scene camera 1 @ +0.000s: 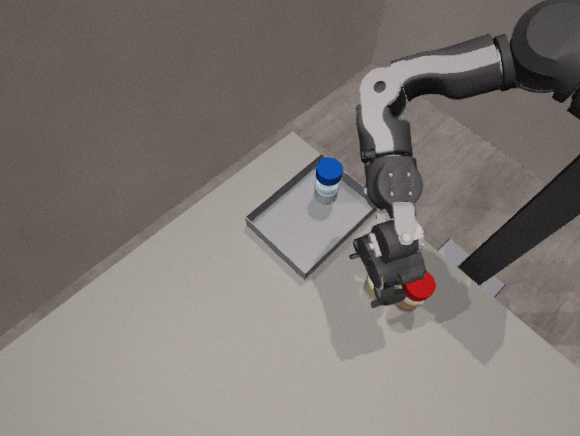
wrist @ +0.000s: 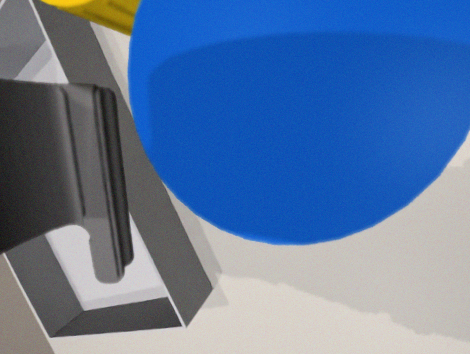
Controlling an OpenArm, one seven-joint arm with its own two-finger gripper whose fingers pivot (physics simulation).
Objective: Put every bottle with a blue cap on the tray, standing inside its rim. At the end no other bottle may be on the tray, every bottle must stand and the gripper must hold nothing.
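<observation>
A blue-capped bottle (scene camera 1: 329, 172) stands in the tray (scene camera 1: 300, 240) (wrist: 172, 250), near its far corner. A second blue-capped bottle (scene camera 1: 370, 288) (wrist: 300, 140) stands on the table outside the tray. Its cap fills much of the wrist view, and the gripper hides most of it in the scene view. My gripper (scene camera 1: 367, 281) is open, low over this bottle, with one finger showing at the left of the wrist view, between the cap and the tray's far side. The other finger does not show in the wrist view.
A red-capped bottle (scene camera 1: 419, 286) stands close beside the second blue-capped bottle, right by the gripper. Part of a yellow cap (wrist: 107, 12) shows behind the blue cap; the arm hides it in the scene view. The table edge runs just behind the tray.
</observation>
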